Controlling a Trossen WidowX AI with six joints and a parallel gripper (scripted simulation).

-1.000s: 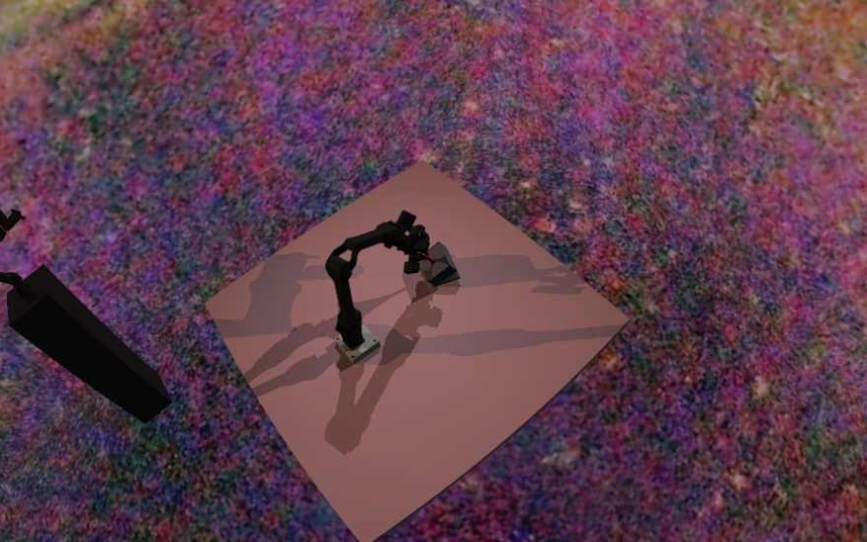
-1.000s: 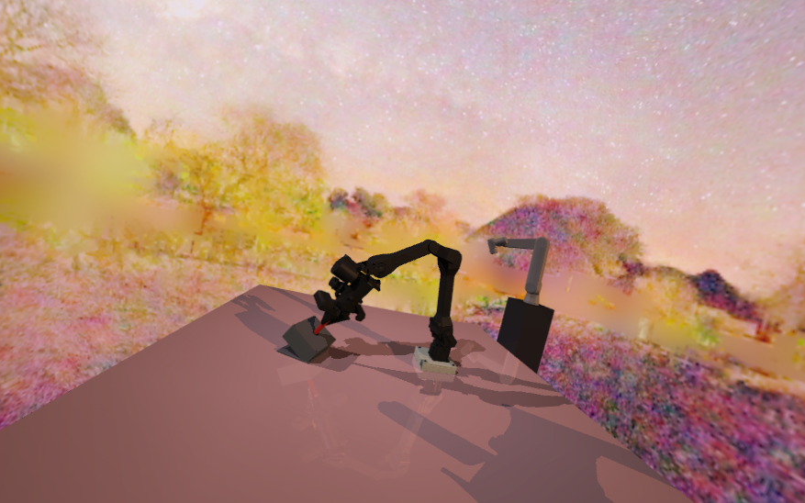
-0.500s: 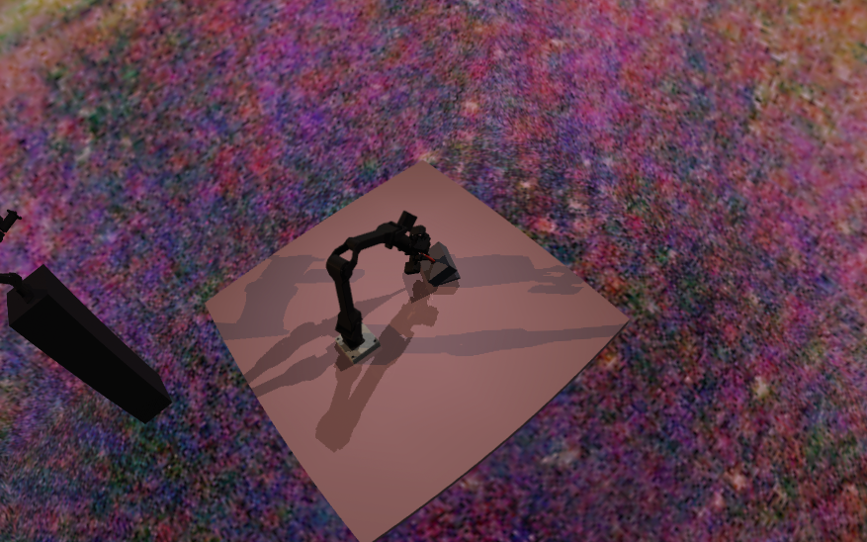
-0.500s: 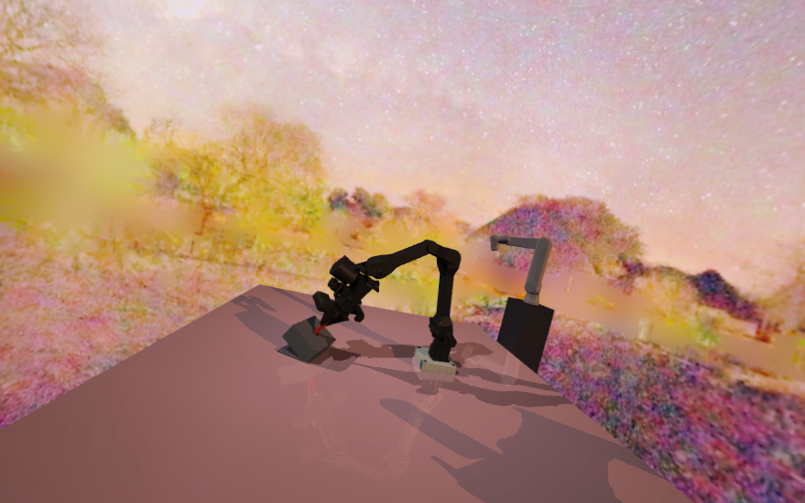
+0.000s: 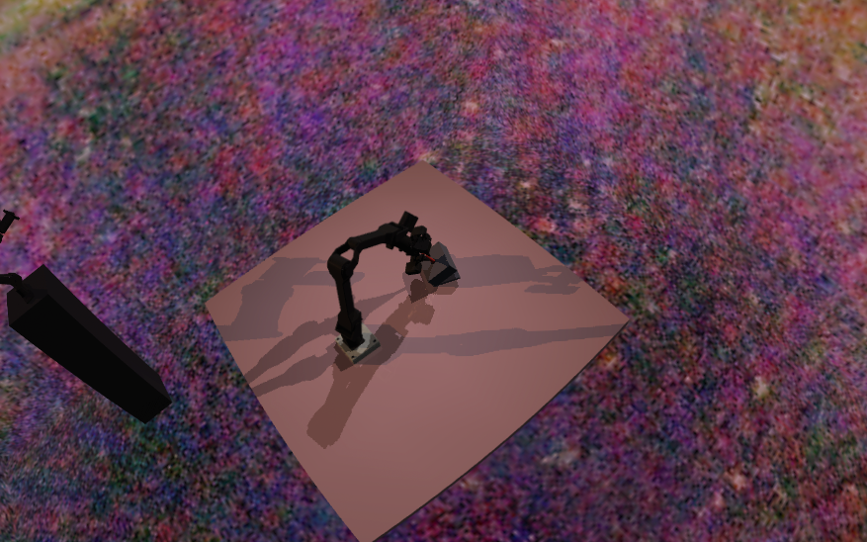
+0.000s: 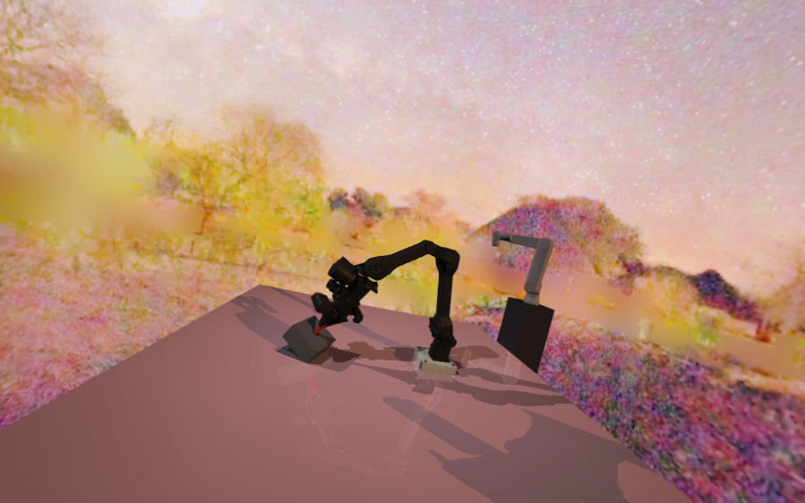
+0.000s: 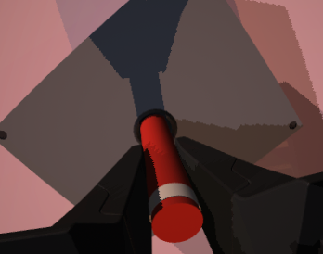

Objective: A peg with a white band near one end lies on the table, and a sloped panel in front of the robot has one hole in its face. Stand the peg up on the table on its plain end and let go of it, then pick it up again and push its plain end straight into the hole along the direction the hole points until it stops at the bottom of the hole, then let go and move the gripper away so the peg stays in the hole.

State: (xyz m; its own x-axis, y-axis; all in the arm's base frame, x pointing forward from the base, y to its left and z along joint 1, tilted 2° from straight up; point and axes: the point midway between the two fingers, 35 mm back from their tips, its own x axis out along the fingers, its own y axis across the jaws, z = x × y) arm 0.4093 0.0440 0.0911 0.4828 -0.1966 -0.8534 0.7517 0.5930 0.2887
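The dark sloped panel lies 50 mm below my gripper tip, 30 mm ahead of it and 10 mm to the right of it. Also, from my gripper tip: red peg (10 mm behind, 10 mm above).
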